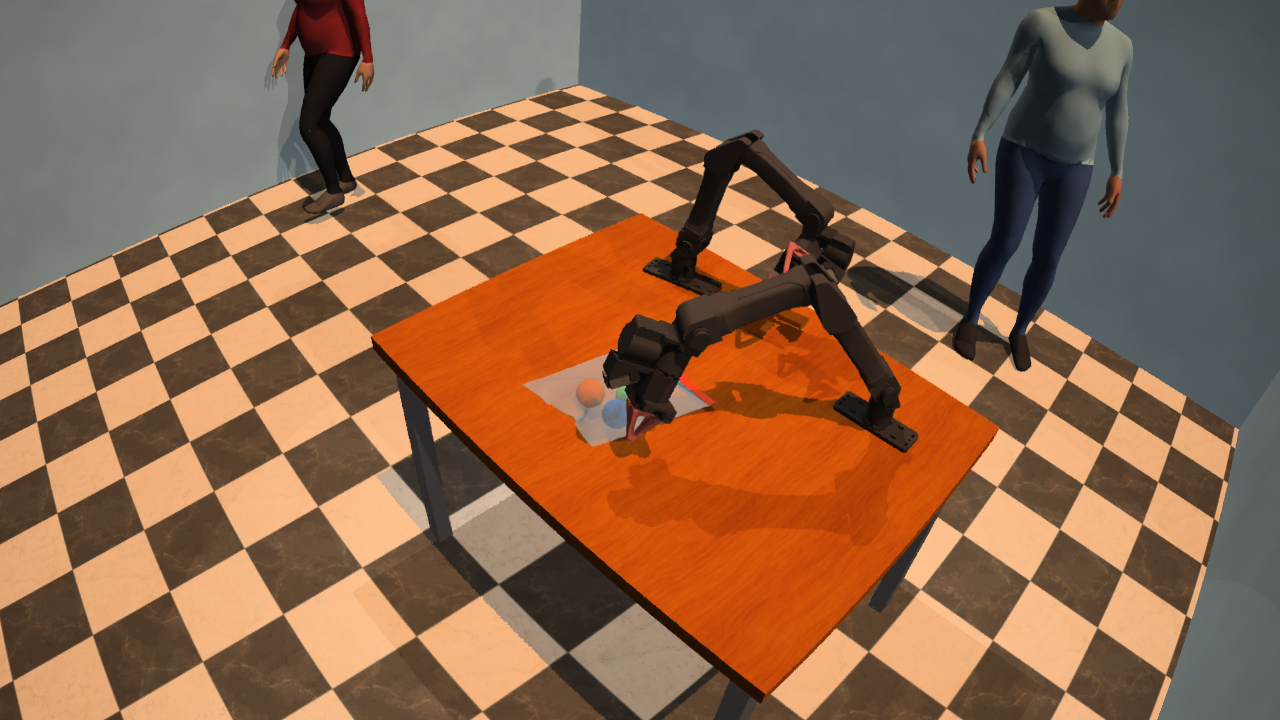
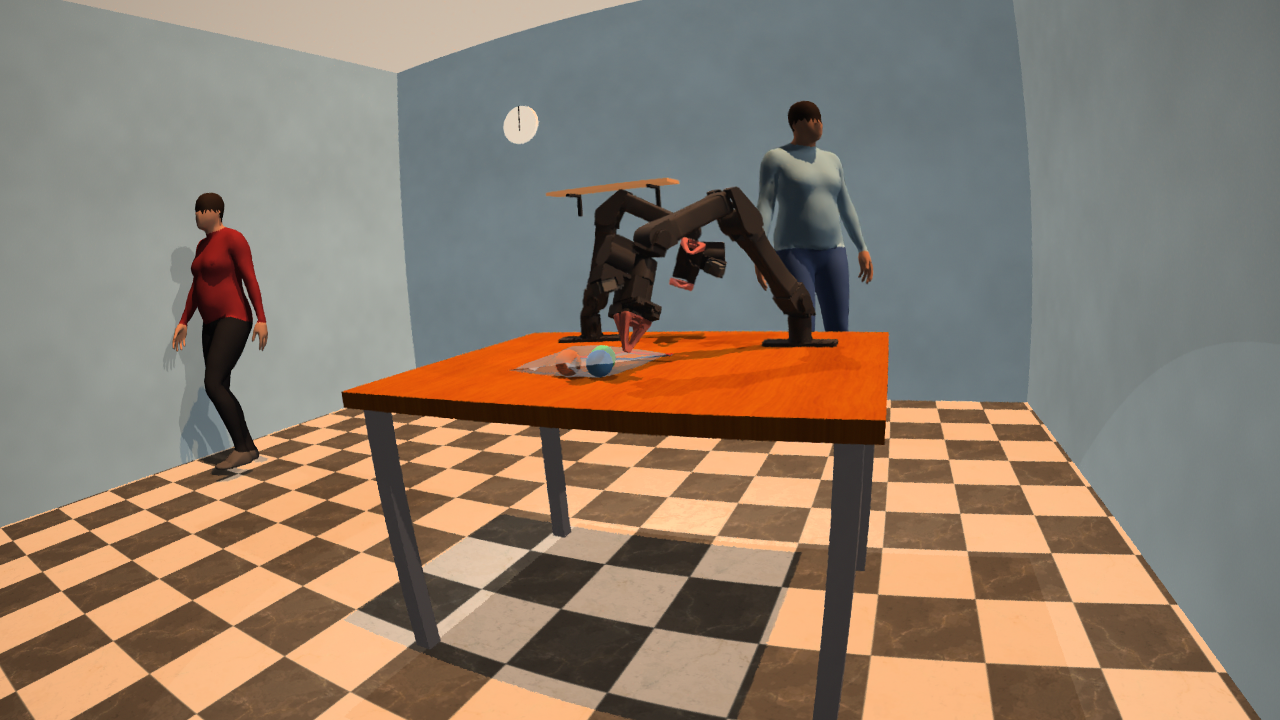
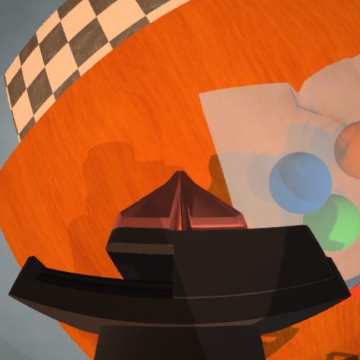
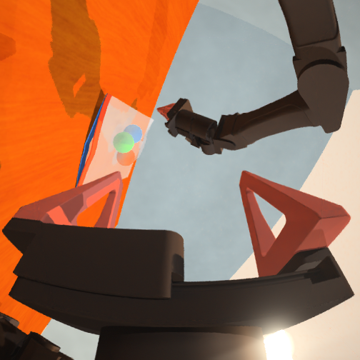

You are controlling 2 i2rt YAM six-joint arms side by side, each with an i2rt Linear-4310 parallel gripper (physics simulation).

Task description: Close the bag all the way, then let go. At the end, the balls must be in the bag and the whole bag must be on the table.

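A clear bag (image 1: 553,388) (image 2: 535,367) (image 3: 240,115) (image 4: 104,162) lies flat on the table. Inside are an orange ball (image 1: 589,391) (image 3: 350,149) (image 4: 126,158), a blue ball (image 1: 613,412) (image 2: 599,362) (image 3: 300,182) (image 4: 134,132) and a green ball (image 3: 334,224) (image 4: 123,142). Its mouth has a red strip (image 1: 697,391) (image 4: 95,142) and a blue strip (image 4: 86,152), which look apart. My left gripper (image 1: 632,436) (image 2: 626,349) (image 3: 180,177) (image 4: 157,109) is shut and empty, low beside the bag's edge. My right gripper (image 2: 677,262) (image 4: 180,177) is open and empty, raised away from the bag.
The wooden table (image 1: 716,591) (image 2: 465,394) carries both arm bases (image 1: 682,275) (image 1: 875,420). My arms reach across each other above it. Two people (image 1: 329,98) (image 1: 1047,134) stand on the floor beyond the table. A shelf (image 2: 617,187) hangs on the wall.
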